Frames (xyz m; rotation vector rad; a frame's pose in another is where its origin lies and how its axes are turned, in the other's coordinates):
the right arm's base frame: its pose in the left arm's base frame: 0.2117 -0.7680 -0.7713 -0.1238 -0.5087 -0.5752
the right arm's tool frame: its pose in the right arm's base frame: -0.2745 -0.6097 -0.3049 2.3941 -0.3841 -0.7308
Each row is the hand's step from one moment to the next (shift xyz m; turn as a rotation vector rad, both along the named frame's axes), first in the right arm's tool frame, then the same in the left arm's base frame.
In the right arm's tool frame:
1: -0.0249 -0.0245 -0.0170 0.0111 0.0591 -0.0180
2: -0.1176 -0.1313 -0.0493 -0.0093 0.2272 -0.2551
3: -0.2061 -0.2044 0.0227 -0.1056 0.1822 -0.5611
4: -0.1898 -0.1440 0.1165 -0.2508 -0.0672 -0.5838
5: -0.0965 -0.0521 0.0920 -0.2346 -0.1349 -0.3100
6: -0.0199 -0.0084 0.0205 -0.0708 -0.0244 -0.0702
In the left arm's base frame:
1: 0.0123 0.0368 0.0027 -0.0321 -0.0311 0.0440
2: 0.0577 0.1723 -0.0219 -0.0783 -0.0255 0.3317
3: 0.0392 0.2613 -0.1224 0.0247 0.1588 0.5774
4: -0.0347 0.1952 -0.1761 0.1474 0.4004 0.4756
5: -0.0464 0.0810 -0.1085 0.1009 0.3435 0.2028
6: -0.0120 0.0152 -0.0226 0.0090 0.0901 0.0483

